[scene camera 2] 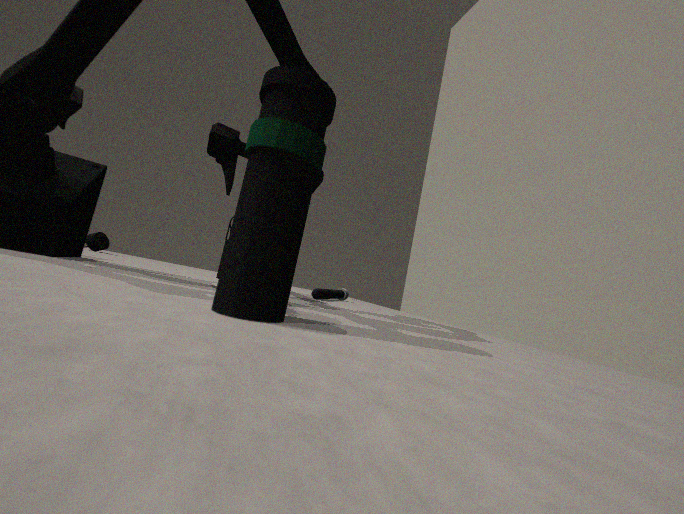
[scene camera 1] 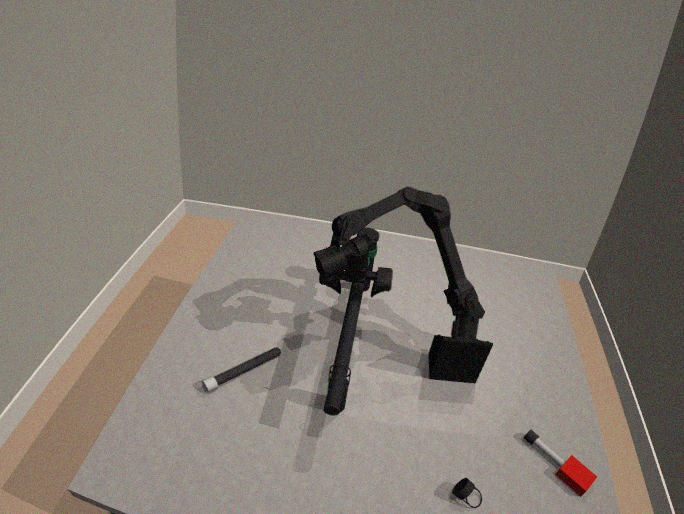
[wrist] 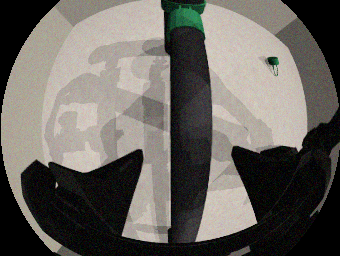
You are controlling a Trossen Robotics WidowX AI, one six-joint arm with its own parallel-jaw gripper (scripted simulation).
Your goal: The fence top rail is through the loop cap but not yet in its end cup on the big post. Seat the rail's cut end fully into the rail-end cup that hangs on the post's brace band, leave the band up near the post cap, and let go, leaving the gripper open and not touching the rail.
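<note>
In scene camera 2, my gripper [scene camera 2: 256, 204], open, holding nothing; a green band [scene camera 2: 278, 133]. Gripper visible in scene camera 1 [scene camera 1: 355, 294]. Gripper also in the wrist view [wrist: 189, 153].
</note>
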